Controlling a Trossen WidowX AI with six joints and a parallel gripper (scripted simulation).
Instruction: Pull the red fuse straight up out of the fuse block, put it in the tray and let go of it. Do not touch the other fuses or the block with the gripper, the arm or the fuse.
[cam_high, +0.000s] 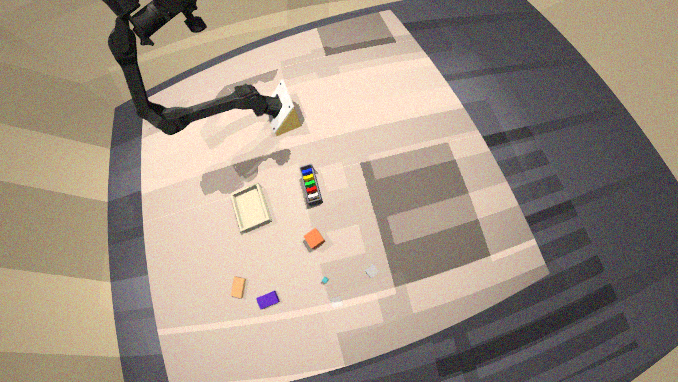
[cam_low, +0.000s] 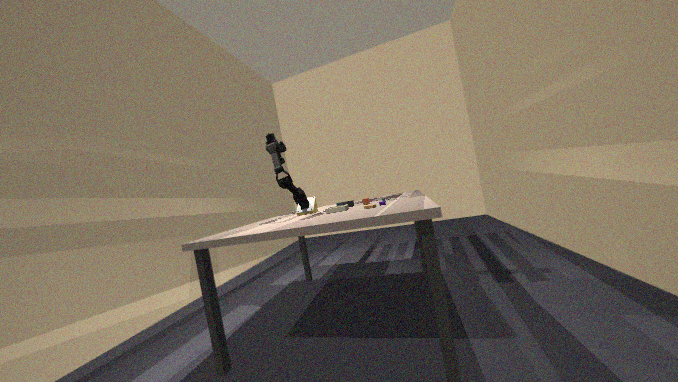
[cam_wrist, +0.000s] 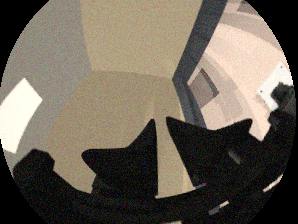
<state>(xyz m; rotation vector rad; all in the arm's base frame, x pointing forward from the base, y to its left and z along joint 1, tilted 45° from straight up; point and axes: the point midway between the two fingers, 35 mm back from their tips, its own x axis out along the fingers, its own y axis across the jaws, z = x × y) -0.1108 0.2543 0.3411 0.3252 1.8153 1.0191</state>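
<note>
My gripper tip is 470 mm short of the red fuse, 450 mm above it and 30 mm to the right of it. From my gripper tip the other things lie so: cream tray 480 mm below, 430 mm ahead, 180 mm to the right.
</note>
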